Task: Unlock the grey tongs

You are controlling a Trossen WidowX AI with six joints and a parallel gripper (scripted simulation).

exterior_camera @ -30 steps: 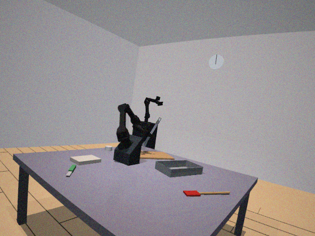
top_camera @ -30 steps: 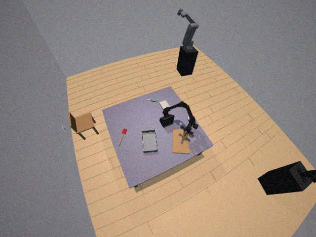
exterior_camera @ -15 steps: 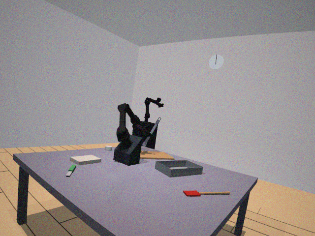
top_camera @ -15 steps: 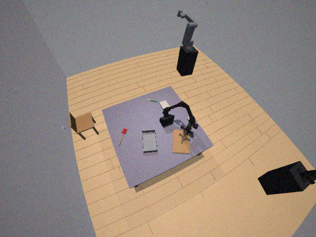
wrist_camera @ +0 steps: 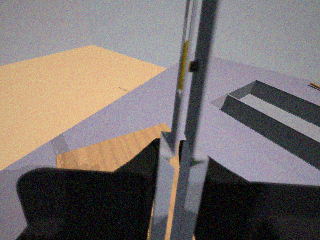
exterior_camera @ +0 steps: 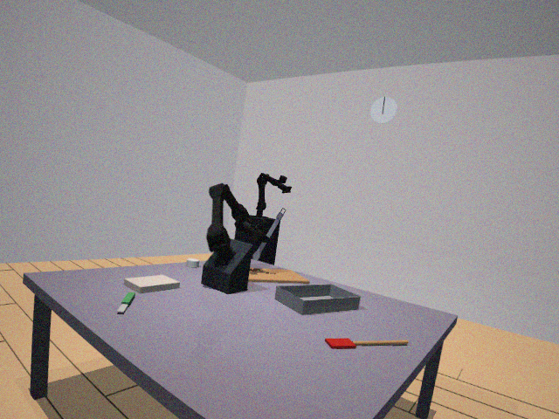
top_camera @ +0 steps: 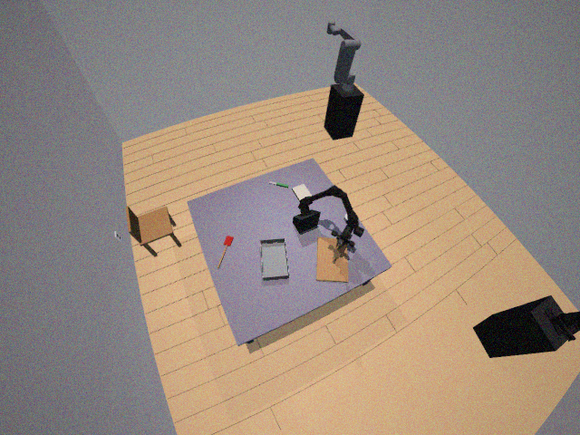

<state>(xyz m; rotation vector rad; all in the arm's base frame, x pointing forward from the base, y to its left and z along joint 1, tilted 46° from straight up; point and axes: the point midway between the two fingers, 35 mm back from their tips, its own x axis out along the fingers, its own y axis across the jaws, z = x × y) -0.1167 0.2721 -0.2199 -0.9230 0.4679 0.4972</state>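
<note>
The wooden board lies 18 cm below my gripper tip. From my gripper tip the other things lie so: red spatula (76 cm ahead, 34 cm to the right, 18 cm below); then roasting tin (42 cm ahead, 16 cm below, 14 cm to the right).
</note>
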